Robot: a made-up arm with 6 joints.
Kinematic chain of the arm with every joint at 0, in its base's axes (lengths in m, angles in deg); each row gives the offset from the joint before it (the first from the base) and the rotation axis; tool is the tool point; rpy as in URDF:
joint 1: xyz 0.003 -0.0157 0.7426 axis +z
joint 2: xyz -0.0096 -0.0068 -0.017 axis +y
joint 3: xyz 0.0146 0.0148 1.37 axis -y
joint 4: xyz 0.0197 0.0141 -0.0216 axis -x
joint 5: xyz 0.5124 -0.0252 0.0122 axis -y
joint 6: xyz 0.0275 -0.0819 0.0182 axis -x
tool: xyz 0.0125 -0.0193 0.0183 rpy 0 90 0
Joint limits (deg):
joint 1: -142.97..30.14
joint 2: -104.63..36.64
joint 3: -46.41..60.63
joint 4: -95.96..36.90
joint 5: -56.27..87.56
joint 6: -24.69..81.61
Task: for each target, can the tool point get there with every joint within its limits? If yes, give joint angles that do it. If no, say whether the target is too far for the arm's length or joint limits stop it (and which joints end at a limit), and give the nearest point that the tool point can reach.
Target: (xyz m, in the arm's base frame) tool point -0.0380 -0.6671 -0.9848
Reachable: no: joint limits stop it (at a limit: joint 1, joint 2, joint 3, joint 5) | nearest point -0.8038 -0.5138 0.7377 | short by 1.891 m
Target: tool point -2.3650 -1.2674 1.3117
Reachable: no: too far | nearest point -1.6753 -0.9028 1.1404 | short by 0.799 m
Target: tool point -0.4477 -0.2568 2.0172
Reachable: yes | joints 15.16 -44.83 -9.84 -23.27 15.36 10.20
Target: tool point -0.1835 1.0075 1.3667
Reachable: yes | joints -83.32 -80.48 -17.98 -74.07 72.25 64.00
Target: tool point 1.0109 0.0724 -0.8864
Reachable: no: joint limits stop it (at a limit: joint 1, joint 2, joint 3, joint 4, joint 5) | nearest point 0.7512 0.5721 0.7352 | short by 1.717 m
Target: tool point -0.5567 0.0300 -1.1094
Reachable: no: joint limits stop it (at a limit: joint 2, joint 3, joint 4, joint 5) | nearest point -0.9424 0.0615 0.7356 | short by 1.885 m
